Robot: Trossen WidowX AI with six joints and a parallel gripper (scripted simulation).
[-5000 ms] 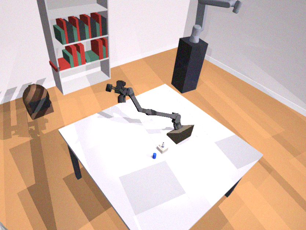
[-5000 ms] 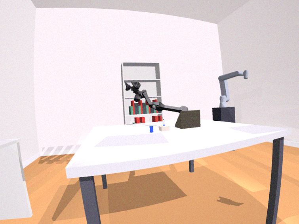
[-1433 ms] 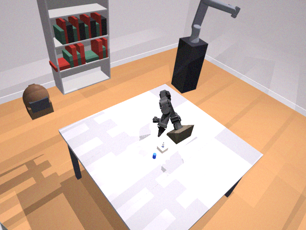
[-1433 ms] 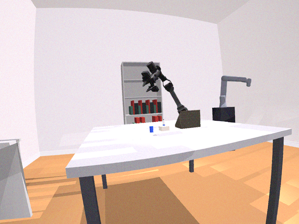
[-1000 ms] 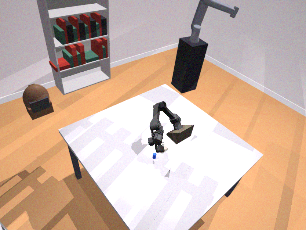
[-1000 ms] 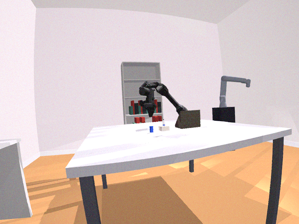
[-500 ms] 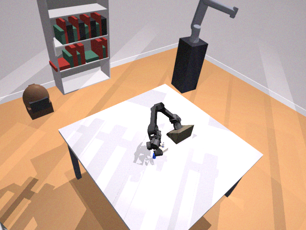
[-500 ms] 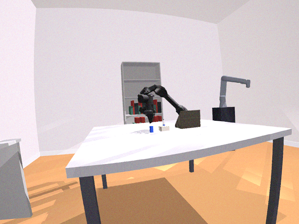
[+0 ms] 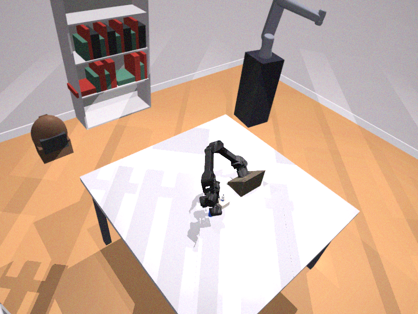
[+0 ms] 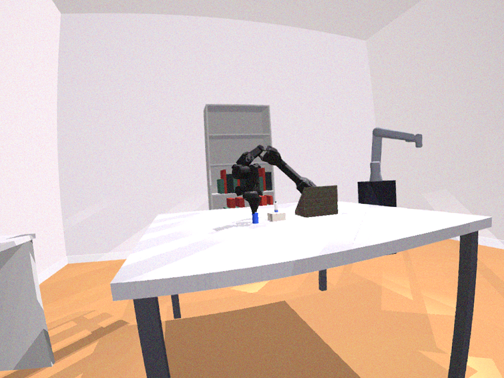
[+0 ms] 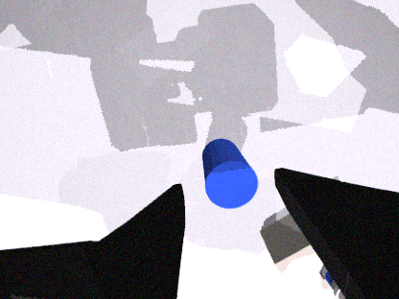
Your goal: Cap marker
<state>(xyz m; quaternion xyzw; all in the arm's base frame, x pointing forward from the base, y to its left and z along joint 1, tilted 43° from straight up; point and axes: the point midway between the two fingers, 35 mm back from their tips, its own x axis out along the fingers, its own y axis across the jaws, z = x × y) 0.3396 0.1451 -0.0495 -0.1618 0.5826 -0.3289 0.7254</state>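
My gripper tip is now 2 cm above the blue cap. From my gripper tip the other things lie so: holder block: 11 cm behind, 4 cm to the right, 3 cm below.
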